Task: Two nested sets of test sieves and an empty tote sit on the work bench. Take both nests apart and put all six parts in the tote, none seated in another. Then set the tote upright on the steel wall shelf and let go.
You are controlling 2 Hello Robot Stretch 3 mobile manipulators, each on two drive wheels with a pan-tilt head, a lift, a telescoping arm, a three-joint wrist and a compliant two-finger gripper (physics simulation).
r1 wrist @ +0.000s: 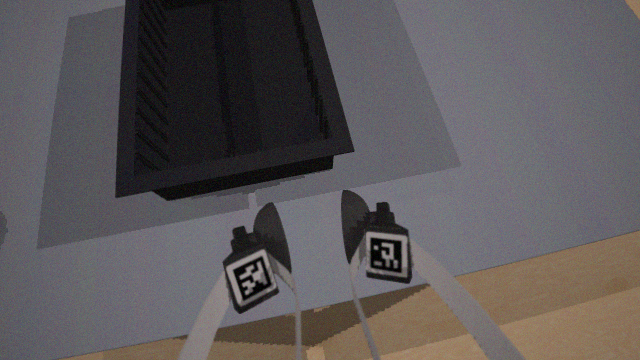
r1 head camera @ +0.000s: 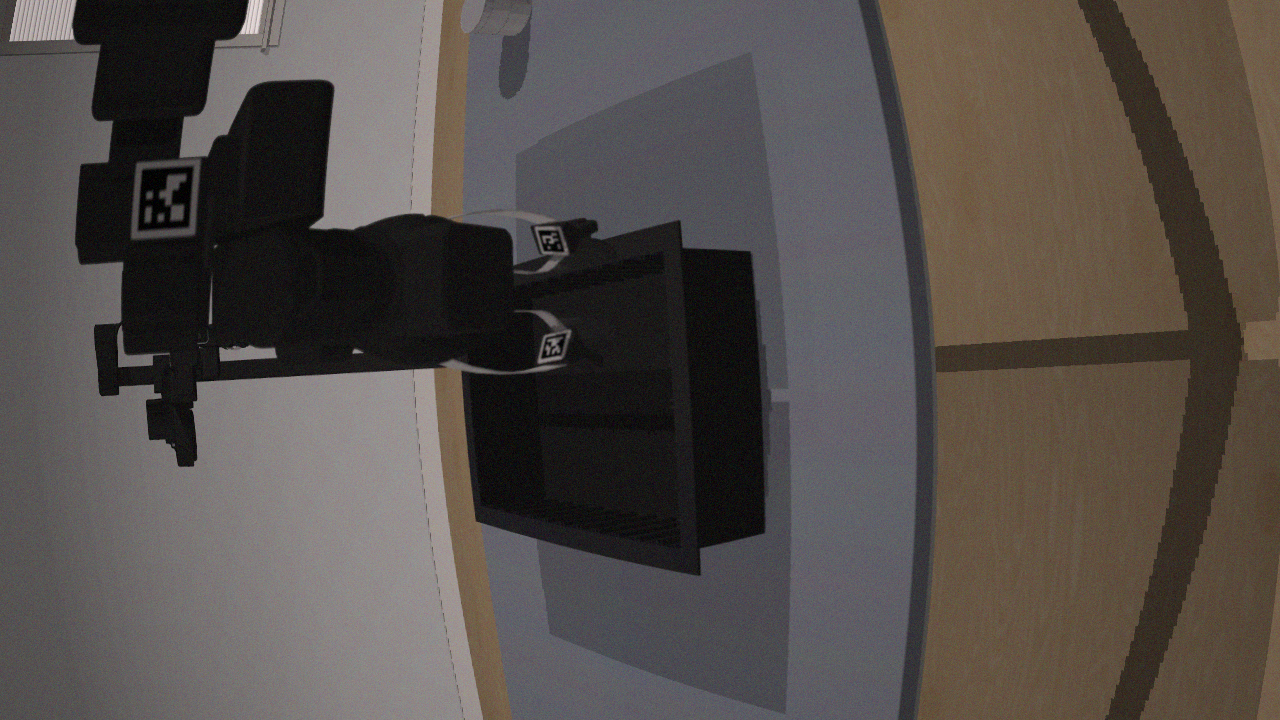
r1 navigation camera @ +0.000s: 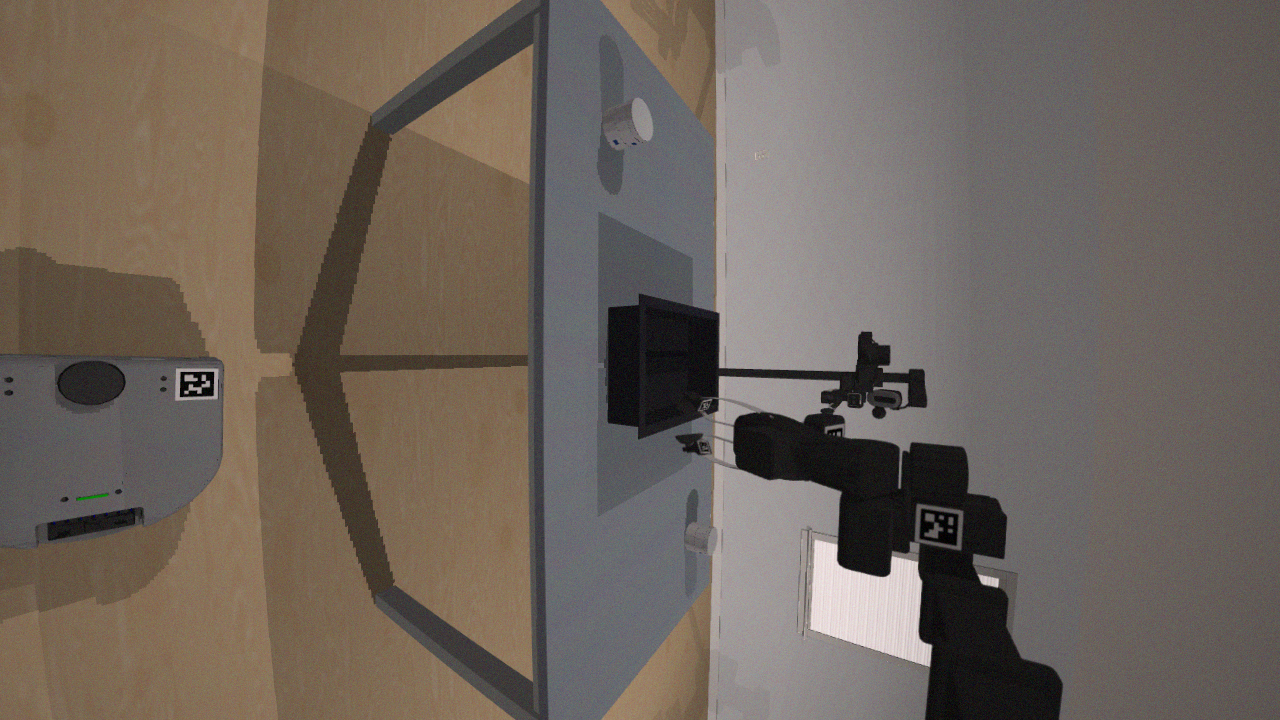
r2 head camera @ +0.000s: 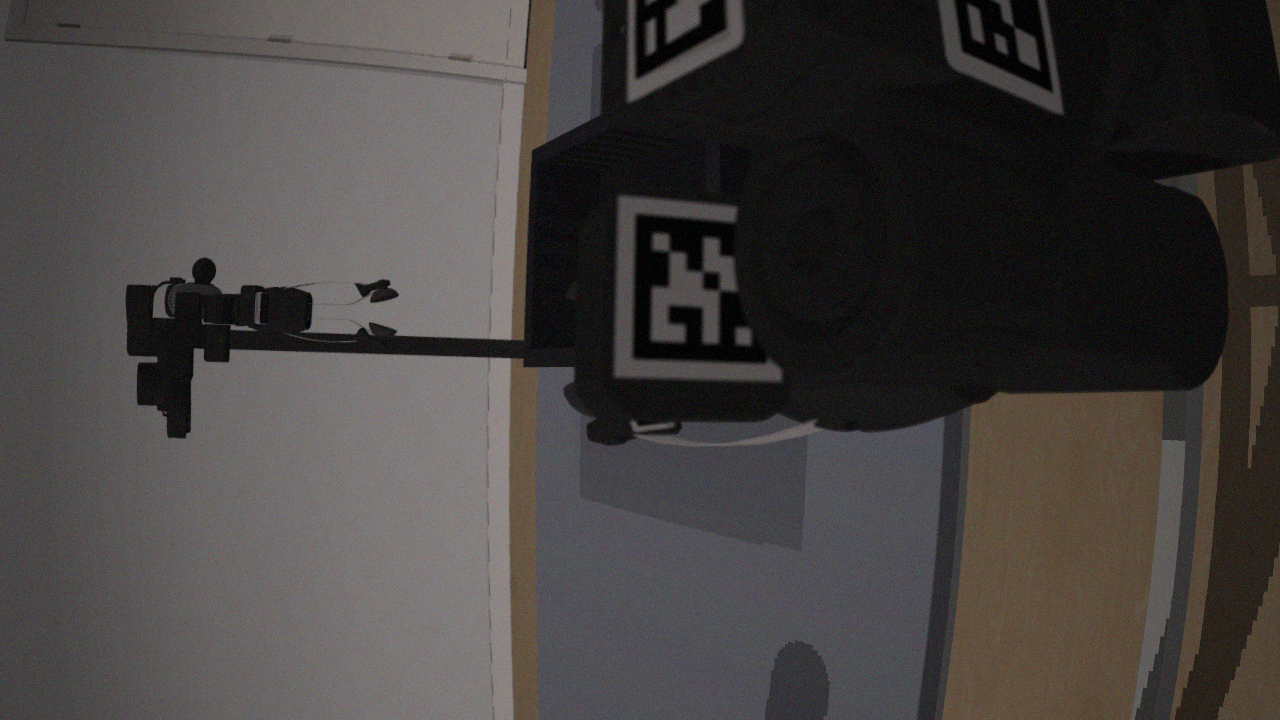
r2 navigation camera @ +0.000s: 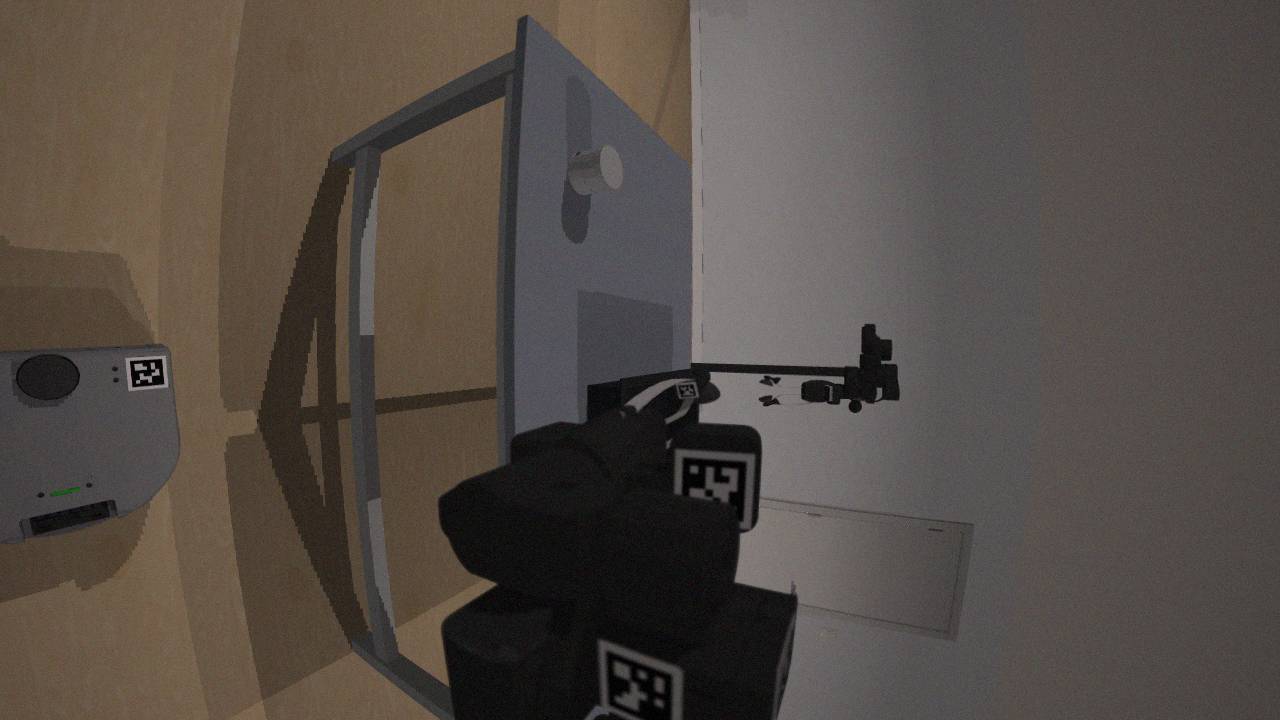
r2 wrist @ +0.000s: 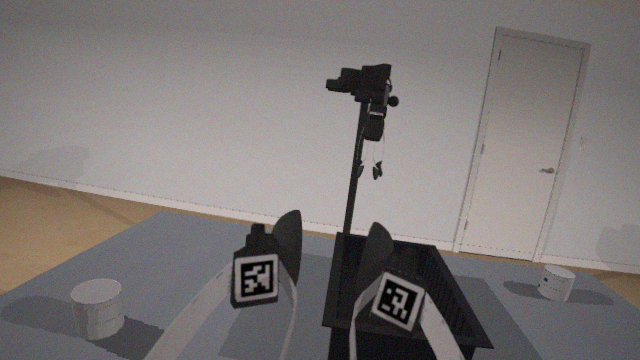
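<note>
The black tote [r1 head camera: 687,465] [r1 navigation camera: 623,358] [r1 wrist: 235,167] [r2 head camera: 554,250] [r2 navigation camera: 604,398] [r2 wrist: 332,300] stands upright, mid-bench. Its visible interior holds no sieve parts. A pale sieve nest [r1 head camera: 496,16] [r1 navigation camera: 700,537] [r2 navigation camera: 595,170] [r2 wrist: 97,308] stands stacked to one side; another nest [r1 navigation camera: 626,123] [r2 wrist: 556,282], with blue marks, stands stacked on the other. r1's gripper [r1 head camera: 586,291] [r1 navigation camera: 687,420] [r1 wrist: 316,220] [r2 head camera: 384,311] [r2 navigation camera: 768,390] [r2 wrist: 369,170] is open and empty, pointing down by one tote end. r2's gripper [r2 wrist: 337,250] is open and empty, facing across the tote; its arm partly hides it in the head view. The wall shelf does not show.
The blue-grey bench [r1 head camera: 850,358] [r1 navigation camera: 572,179] [r1 wrist: 525,125] [r2 head camera: 716,582] [r2 navigation camera: 546,268] [r2 wrist: 175,240] lies between the two robots. Each robot's mast rises beyond the bench from the other. A white door [r2 wrist: 530,145] and a window [r1 navigation camera: 868,600] are on the walls behind.
</note>
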